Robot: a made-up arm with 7 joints. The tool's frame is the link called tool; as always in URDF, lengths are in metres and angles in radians.
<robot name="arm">
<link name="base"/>
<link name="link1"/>
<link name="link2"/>
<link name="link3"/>
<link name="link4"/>
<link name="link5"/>
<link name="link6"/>
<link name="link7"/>
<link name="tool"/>
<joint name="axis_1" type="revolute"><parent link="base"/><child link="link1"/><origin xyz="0 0 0.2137"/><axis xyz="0 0 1"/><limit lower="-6.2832" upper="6.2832"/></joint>
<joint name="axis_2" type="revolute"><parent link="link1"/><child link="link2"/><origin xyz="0 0 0" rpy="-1.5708 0 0"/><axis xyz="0 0 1"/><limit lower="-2.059" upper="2.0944"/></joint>
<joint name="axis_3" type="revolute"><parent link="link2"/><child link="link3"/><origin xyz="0 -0.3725 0" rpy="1.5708 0 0"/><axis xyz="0 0 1"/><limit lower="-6.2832" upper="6.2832"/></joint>
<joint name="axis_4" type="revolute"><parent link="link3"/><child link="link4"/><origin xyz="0.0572 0 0" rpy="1.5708 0 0"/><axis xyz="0 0 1"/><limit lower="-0.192" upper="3.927"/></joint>
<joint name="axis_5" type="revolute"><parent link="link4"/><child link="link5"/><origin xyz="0.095 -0.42 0" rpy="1.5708 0 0"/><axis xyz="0 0 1"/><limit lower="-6.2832" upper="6.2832"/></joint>
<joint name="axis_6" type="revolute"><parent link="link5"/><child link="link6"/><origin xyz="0 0 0" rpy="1.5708 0 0"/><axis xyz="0 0 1"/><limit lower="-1.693" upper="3.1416"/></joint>
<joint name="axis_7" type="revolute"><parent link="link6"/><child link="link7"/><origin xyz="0.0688 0.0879 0" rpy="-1.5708 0 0"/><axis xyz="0 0 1"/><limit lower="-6.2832" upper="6.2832"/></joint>
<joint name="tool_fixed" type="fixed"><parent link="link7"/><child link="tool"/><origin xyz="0 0 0"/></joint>
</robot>
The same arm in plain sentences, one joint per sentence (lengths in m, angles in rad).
The arm has seven revolute joints in a row. What follows holds with every joint at zero, and every direction is one of the base frame's. The first joint sits 0.2137 m along +z from the base frame's origin and turns about +z, from -6.2832 to 6.2832 rad. The second joint sits at the same point as the first joint and turns about +y, from -2.0590 to 2.0944 rad. The third joint sits 0.3725 m along +z from the second joint and turns about +z, from -6.2832 to 6.2832 rad. The fourth joint sits 0.0572 m along +x from the third joint and turns about -y, from -0.1920 to 3.9270 rad. The fifth joint sits 0.0950 m along +x and 0.4200 m along -z from the fourth joint and turns about -z, from -6.2832 to 6.2832 rad. The sixth joint sits at the same point as the fifth joint and turns about +y, from -1.6930 to 3.1416 rad. The seventh joint sits 0.0688 m along +x and 0.0879 m along -z from the sixth joint and turns about -z, from -6.2832 to 6.2832 rad. The tool frame, which is the frame that the pose is given for, sits at the same point as the seventh joint; its axes are the base frame's turned by roll -3.1416, pitch 0.0000 and yaw 0.0000 rad (as in URDF: about the fixed x, then y, then z).
